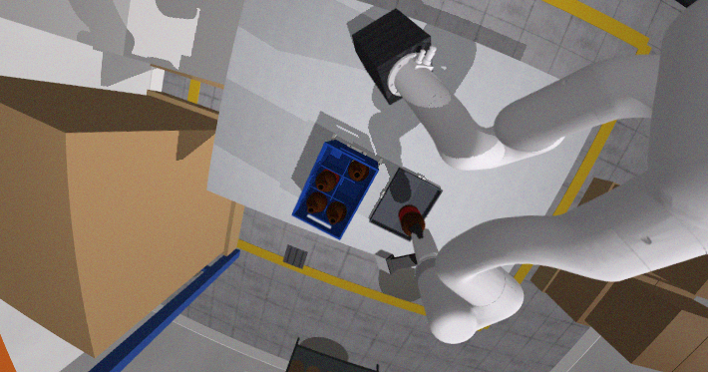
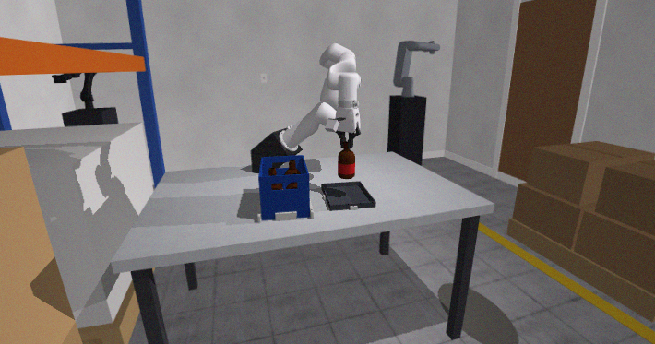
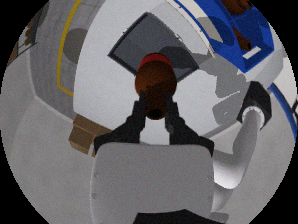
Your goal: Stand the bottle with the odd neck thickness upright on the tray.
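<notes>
Now: the glass bottle 70 mm below my hand. From my hand the other things lie so: blue crate: 270 mm to the right, 160 mm below, 10 mm ahead; dark tray: 230 mm below.
</notes>
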